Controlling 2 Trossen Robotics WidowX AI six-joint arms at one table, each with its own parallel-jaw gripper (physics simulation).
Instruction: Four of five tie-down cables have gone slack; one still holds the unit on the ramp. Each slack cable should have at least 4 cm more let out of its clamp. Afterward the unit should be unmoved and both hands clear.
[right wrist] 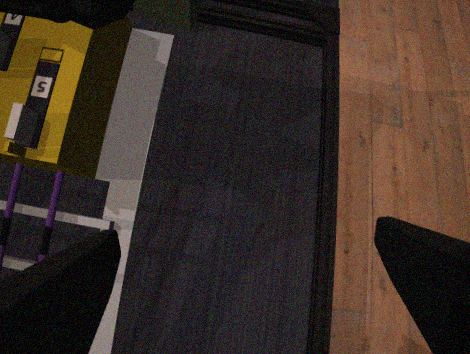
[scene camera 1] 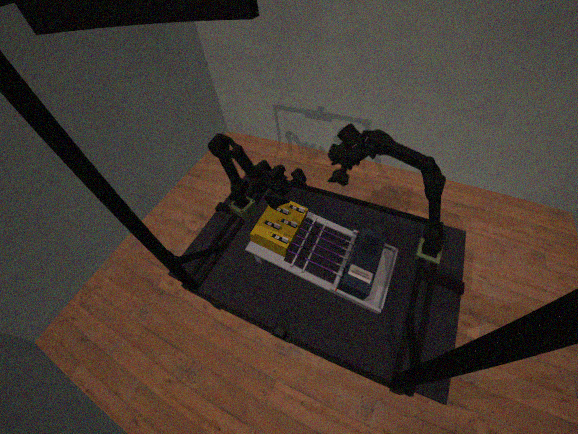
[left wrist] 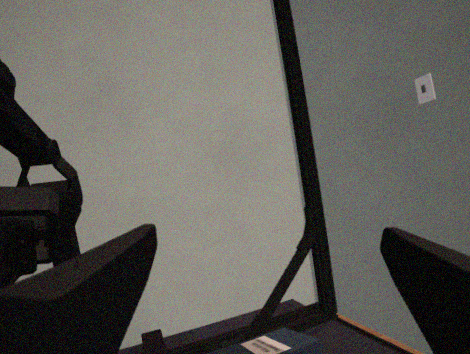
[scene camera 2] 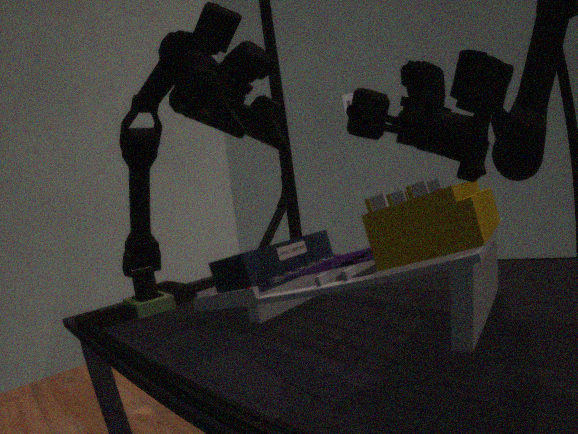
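Note:
The yellow clamp block (scene camera 1: 270, 240) (scene camera 2: 425, 232) (right wrist: 75, 100) sits at the ramp's high end and carries several dark numbered clamps; the clamp labelled 5 (right wrist: 36, 107) shows in the right wrist view. Purple cables (scene camera 1: 325, 243) (right wrist: 56, 192) run from the block towards the dark blue unit (scene camera 1: 367, 247) (scene camera 2: 265, 267) (left wrist: 300, 341), which rests low on the white ramp (scene camera 1: 393, 272) (scene camera 2: 462, 305) (right wrist: 135, 100). Which cable is taut cannot be told. My left gripper (scene camera 1: 289, 186) (scene camera 2: 420, 142) (left wrist: 269, 237) is open and empty above the block. My right gripper (scene camera 1: 335, 165) (scene camera 2: 274, 125) (right wrist: 248, 236) is open and empty, raised beyond the ramp.
Black frame posts (scene camera 1: 90, 170) (scene camera 2: 281, 150) (left wrist: 305, 150) rise around the dark table (scene camera 1: 240, 300) (scene camera 2: 350, 380) (right wrist: 225, 200). The right arm (scene camera 1: 434, 200) (scene camera 2: 140, 200) stands on a green base (scene camera 1: 429, 252) (scene camera 2: 150, 305). Wooden floor (scene camera 1: 200, 360) (right wrist: 400, 150) lies beyond the table edge.

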